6 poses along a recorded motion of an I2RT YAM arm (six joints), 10 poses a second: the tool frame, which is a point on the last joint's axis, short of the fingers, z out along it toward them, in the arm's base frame.
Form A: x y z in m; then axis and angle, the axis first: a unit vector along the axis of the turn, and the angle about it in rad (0 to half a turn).
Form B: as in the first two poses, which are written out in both.
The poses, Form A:
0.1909, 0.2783, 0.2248, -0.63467, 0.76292, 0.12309, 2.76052
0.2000, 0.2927, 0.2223, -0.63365, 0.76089, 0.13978, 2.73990
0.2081, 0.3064, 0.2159, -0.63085, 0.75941, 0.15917, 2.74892
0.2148, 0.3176, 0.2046, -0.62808, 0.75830, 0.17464, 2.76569
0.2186, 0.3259, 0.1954, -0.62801, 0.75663, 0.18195, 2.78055
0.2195, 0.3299, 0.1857, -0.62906, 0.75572, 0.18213, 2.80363
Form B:
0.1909, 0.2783, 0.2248, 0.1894, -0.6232, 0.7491, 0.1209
0.2000, 0.2927, 0.2223, 0.1995, -0.6209, 0.7456, 0.1370
0.2081, 0.3064, 0.2159, 0.1951, -0.6187, 0.7448, 0.1561
0.2148, 0.3176, 0.2046, 0.1868, -0.6170, 0.7449, 0.1716
0.2186, 0.3259, 0.1954, 0.1795, -0.6178, 0.7443, 0.1790
0.2195, 0.3299, 0.1857, 0.1682, -0.6201, 0.7450, 0.1795

